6 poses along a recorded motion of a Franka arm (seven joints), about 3 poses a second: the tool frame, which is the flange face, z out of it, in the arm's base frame.
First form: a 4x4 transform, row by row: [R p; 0 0 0 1], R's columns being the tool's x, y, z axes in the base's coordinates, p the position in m. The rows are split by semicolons.
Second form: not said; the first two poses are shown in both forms.
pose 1, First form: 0.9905 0.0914 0.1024 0.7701; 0.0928 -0.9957 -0.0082 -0.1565; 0.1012 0.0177 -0.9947 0.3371; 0 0 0 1
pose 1, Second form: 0.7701 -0.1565 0.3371; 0.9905 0.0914 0.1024; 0.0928 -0.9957 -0.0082; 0.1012 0.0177 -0.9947
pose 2, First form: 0.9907 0.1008 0.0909 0.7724; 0.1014 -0.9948 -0.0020 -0.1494; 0.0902 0.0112 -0.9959 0.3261; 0 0 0 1
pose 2, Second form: 0.7724 -0.1494 0.3261; 0.9907 0.1008 0.0909; 0.1014 -0.9948 -0.0020; 0.0902 0.0112 -0.9959
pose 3, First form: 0.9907 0.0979 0.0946 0.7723; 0.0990 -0.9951 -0.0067 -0.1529; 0.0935 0.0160 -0.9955 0.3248; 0 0 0 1
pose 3, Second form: 0.7723 -0.1529 0.3248; 0.9907 0.0979 0.0946; 0.0990 -0.9951 -0.0067; 0.0935 0.0160 -0.9955
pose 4, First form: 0.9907 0.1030 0.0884 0.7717; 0.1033 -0.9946 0.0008 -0.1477; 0.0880 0.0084 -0.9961 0.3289; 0 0 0 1
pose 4, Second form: 0.7717 -0.1477 0.3289; 0.9907 0.1030 0.0884; 0.1033 -0.9946 0.0008; 0.0880 0.0084 -0.9961
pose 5, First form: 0.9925 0.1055 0.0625 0.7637; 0.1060 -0.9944 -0.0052 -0.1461; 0.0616 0.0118 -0.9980 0.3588; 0 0 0 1
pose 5, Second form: 0.7637 -0.1461 0.3588; 0.9925 0.1055 0.0625; 0.1060 -0.9944 -0.0052; 0.0616 0.0118 -0.9980
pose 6, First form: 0.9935 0.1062 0.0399 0.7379; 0.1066 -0.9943 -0.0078 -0.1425; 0.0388 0.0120 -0.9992 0.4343; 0 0 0 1
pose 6, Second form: 0.7379 -0.1425 0.4343; 0.9935 0.1062 0.0399; 0.1066 -0.9943 -0.0078; 0.0388 0.0120 -0.9992
